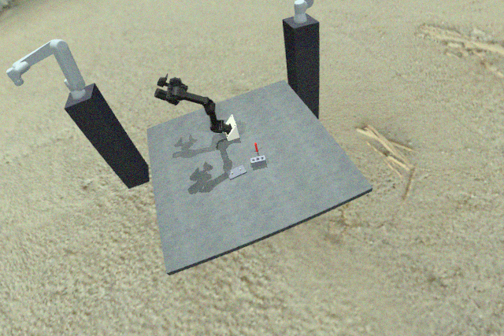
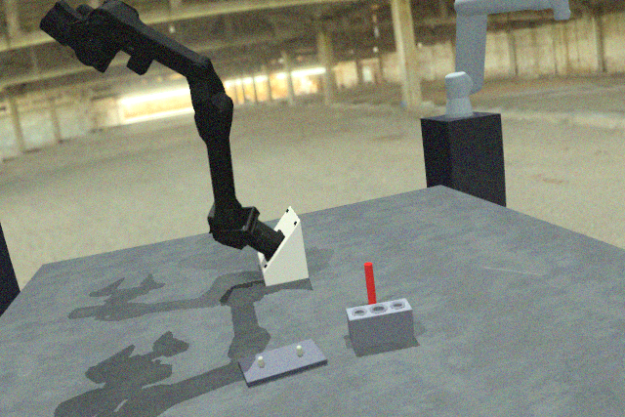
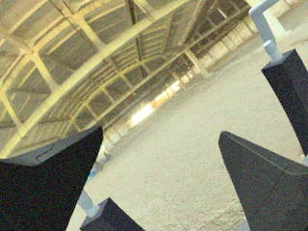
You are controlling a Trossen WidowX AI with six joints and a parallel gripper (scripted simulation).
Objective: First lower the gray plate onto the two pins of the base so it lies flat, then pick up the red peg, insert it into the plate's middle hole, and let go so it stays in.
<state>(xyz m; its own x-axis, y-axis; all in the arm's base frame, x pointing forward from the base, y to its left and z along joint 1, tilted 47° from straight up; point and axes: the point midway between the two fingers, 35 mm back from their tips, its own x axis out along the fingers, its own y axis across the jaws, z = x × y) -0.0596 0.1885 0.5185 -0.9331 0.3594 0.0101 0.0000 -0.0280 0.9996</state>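
Right now the gray plate is 46 cm ahead of my gripper tip, 34 cm to the left of it and 53 cm below it. Round my gripper tip: red peg (35 cm ahead, 37 cm to the left, 53 cm below); then base (46 cm ahead, 18 cm to the left, 56 cm below).
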